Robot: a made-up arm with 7 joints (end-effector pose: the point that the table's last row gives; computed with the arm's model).
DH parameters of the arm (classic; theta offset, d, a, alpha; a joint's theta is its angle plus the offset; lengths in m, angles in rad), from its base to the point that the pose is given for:
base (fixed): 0 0 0 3.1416
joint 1: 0 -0.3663 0 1.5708
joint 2: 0 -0.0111 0 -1.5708
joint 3: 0 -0.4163 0 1.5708
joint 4: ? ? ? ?
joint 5: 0 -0.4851 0 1.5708
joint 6: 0 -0.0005 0 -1.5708
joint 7: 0 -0.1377 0 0
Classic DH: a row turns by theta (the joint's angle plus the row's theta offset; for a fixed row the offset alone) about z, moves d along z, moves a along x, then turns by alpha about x.
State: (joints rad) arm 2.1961 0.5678 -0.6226 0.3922 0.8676 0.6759 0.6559
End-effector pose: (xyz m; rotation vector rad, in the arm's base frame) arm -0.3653 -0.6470 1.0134 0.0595 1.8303 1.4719
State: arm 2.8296 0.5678 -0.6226 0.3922 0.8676 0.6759 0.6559
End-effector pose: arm -0.6774 -0.3052 1.0134 0.5833 1.6016 1.0170
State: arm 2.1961 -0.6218 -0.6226 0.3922 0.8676 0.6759 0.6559
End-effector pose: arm 0.2577 0.2160 1.2925 0.0998 2.9195 0.4287
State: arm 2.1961 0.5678 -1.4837 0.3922 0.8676 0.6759 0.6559
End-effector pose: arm -0.1407 -0.6359 1.1031 -1.0385 1.7876 1.5297
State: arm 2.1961 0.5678 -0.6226 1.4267 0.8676 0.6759 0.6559
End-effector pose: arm -0.1864 -0.7147 0.4568 0.1824 0.9285 2.4337
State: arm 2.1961 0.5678 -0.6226 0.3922 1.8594 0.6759 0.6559
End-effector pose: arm -0.3958 -0.5926 1.0666 1.3160 1.8783 1.3010
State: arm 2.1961 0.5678 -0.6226 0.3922 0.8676 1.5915 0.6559
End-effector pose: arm -0.3672 -0.5838 0.9094 0.2763 0.8187 1.6293
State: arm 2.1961 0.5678 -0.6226 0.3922 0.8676 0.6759 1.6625
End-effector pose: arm -0.3653 -0.6470 1.0134 1.1118 1.8726 2.0969
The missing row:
joint 4: 0 -0.018 0 -1.5708
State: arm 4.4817 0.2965 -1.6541 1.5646 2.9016 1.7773 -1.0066
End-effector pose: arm -0.4749 0.0648 0.8891 2.1484 1.5772 -0.5485
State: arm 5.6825 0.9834 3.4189 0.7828 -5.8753 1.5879 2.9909
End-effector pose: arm 0.1799 0.3377 1.0649 2.0418 0.4608 1.9358
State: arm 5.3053 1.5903 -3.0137 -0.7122 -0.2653 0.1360 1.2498
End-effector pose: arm 0.5373 0.7121 -0.0421 -0.1806 -1.1406 1.8275
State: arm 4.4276 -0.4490 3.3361 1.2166 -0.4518 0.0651 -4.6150
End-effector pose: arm 0.1093 -0.7882 0.6802 -0.3920 1.9424 2.2922
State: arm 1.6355 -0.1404 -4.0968 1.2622 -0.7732 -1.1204 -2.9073
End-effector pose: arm -0.3221 0.4814 0.9740 2.1654 -0.7053 0.0058
